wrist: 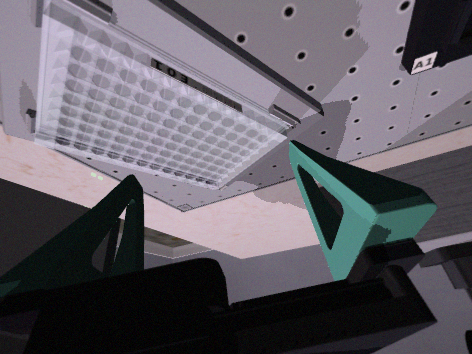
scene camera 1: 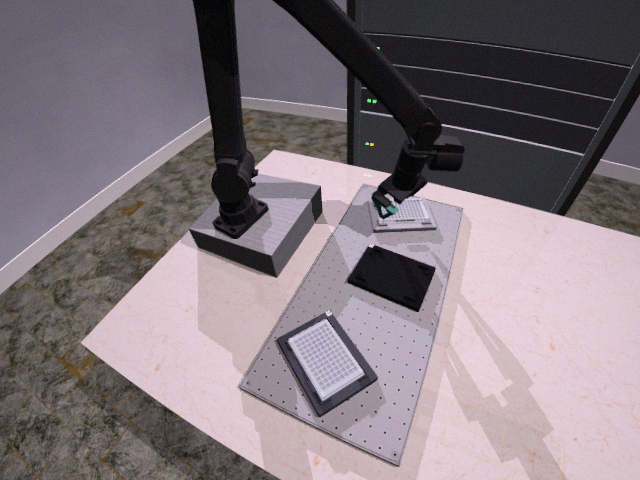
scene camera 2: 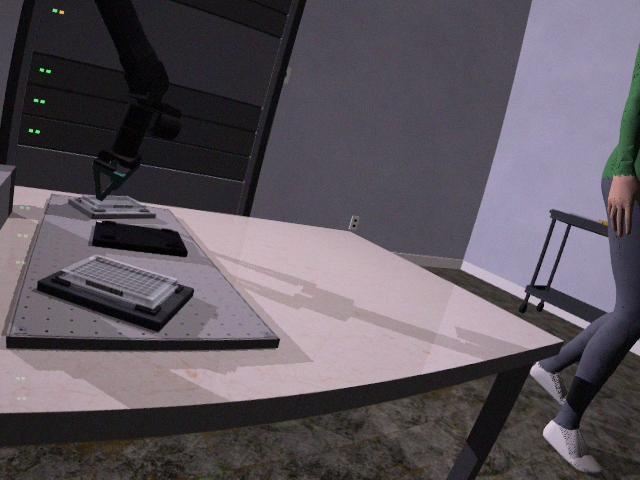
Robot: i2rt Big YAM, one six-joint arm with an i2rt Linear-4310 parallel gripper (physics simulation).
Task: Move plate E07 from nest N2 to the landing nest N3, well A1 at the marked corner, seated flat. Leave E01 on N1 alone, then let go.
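My gripper is open and empty, its green fingertips over the far plate's arm-side end; any contact is unclear. The far clear plate sits on a light grey nest. Its label is upside down in the wrist view and starts E0; I cannot read the last character surely. Another plate sits on the near dark nest, label unreadable. A black nest between them is empty, with an A1 tag at one corner.
All three nests stand on a perforated board. The arm's base stands on a grey block beside the board. A dark rack stands behind the table. A person and a cart are beyond the table.
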